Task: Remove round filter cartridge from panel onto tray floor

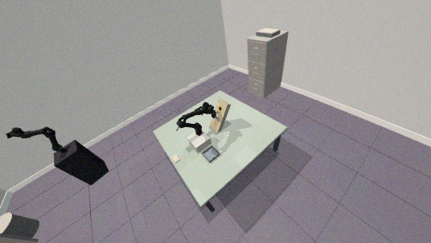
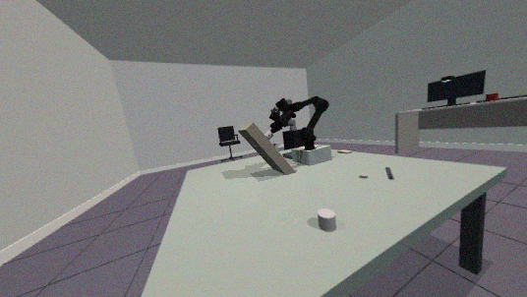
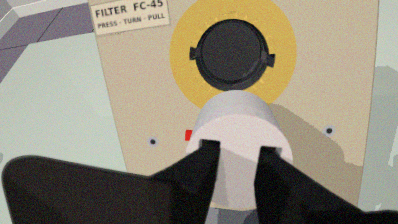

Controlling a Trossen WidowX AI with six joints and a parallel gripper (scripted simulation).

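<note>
Right now the tan service panel is 90 mm below my gripper tip, 40 mm ahead of it and 10 mm to the right of it. The rest, counted from my gripper tip: small tan piece 690 mm behind, 240 mm below, 80 mm to the left; then round grey filter cartridge 10 mm below, 10 mm ahead; then grey square tray 390 mm behind, 240 mm below, 220 mm to the right.
</note>
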